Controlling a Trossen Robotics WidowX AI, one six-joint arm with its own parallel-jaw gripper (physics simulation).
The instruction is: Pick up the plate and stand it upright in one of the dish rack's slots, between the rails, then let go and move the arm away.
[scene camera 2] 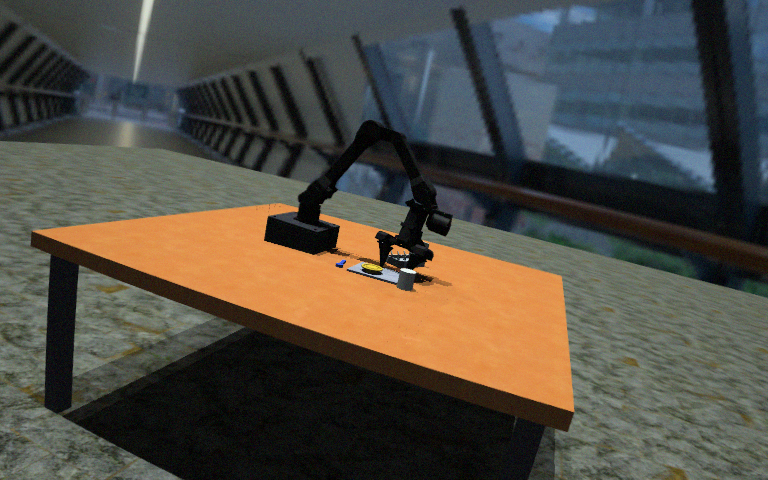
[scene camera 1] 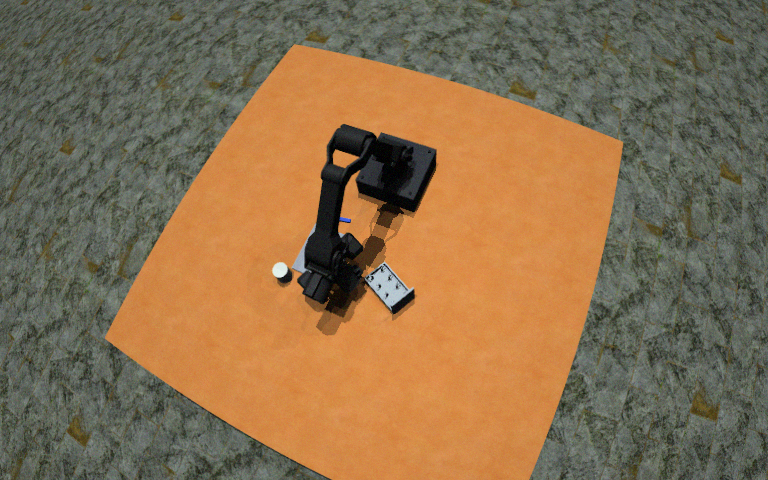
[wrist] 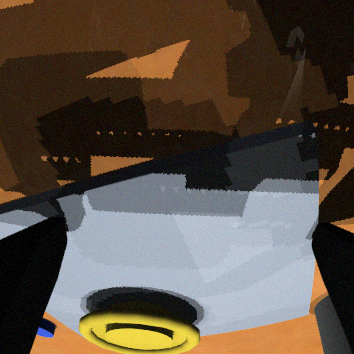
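The yellow round plate (scene camera 2: 372, 268) (wrist: 140, 334) lies flat on a pale grey board (scene camera 1: 300, 260) (scene camera 2: 389, 276) (wrist: 150, 245); the arm hides it in scene camera 1. My gripper (scene camera 2: 396, 267) (wrist: 194, 235) is open and empty, low over the board, with its fingers wide apart. In the wrist view the plate is at the bottom edge, below the line between the fingertips and nearer the left finger. The pale dish rack (scene camera 1: 403, 301) (scene camera 2: 399, 259) with upright pegs stands to the right of the gripper in scene camera 1, and is partly hidden behind it in scene camera 2.
A grey cylinder with a white top (scene camera 1: 280, 270) (scene camera 2: 406, 280) (wrist: 334, 327) stands beside the board, near the right finger in the wrist view. A small blue object (scene camera 1: 345, 220) (scene camera 2: 340, 263) (wrist: 46, 328) lies off the board's other side. The arm's black base (scene camera 1: 396, 175) (scene camera 2: 301, 232) stands on the orange table.
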